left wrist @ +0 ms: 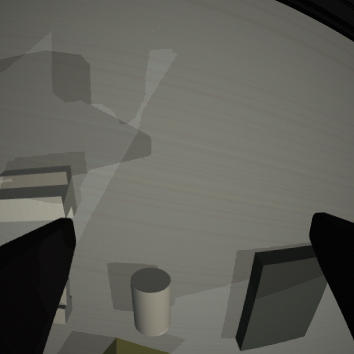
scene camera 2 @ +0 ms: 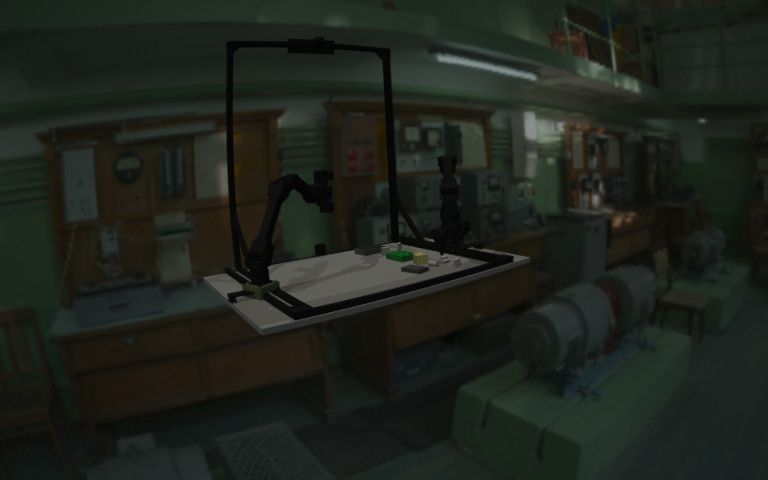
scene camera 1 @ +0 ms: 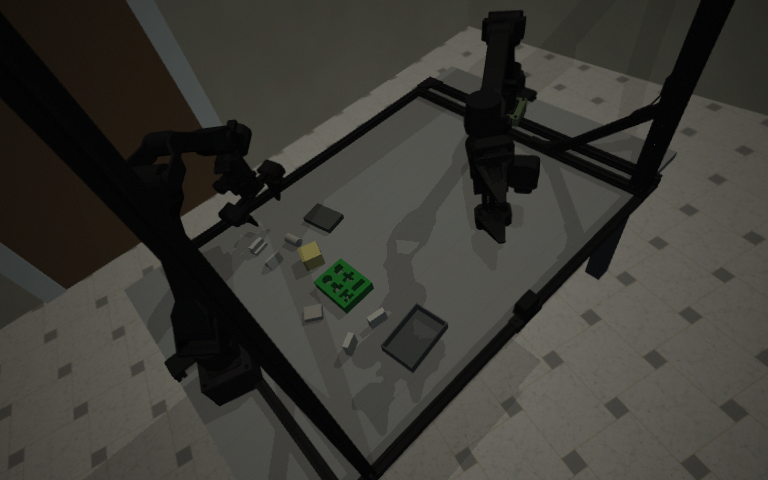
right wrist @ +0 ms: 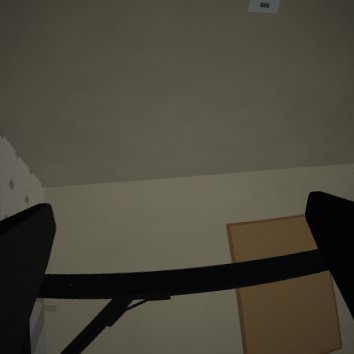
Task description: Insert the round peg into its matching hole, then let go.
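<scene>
The round peg (scene camera 1: pixel 292 239) (left wrist: pixel 151 312), a pale cylinder, lies on its side on the table between the dark flat block (scene camera 1: pixel 323 217) (left wrist: pixel 282 302) and the white pieces. The green board (scene camera 1: pixel 325 287) (scene camera 2: pixel 399 256) lies beyond the yellow block from the peg; its round hole (scene camera 1: pixel 327 279) is empty, near the corner towards the left of scene camera 1. My left gripper (scene camera 1: pixel 266 210) (left wrist: pixel 196 229) is open and empty, above the table near the peg, with the peg low in its wrist view. My right gripper (scene camera 1: pixel 493 229) (right wrist: pixel 182 211) is open and empty, far from the board.
The yellow block (scene camera 1: pixel 310 254) (scene camera 2: pixel 419 258) (left wrist: pixel 132 347) stands between peg and board. White pieces (scene camera 1: pixel 257 245) (scene camera 1: pixel 271 259) lie near the left gripper; others (scene camera 1: pixel 312 312) (scene camera 1: pixel 376 316) (scene camera 1: pixel 350 342) lie around the board. A dark tray (scene camera 1: pixel 398 358) sits towards the front frame rail.
</scene>
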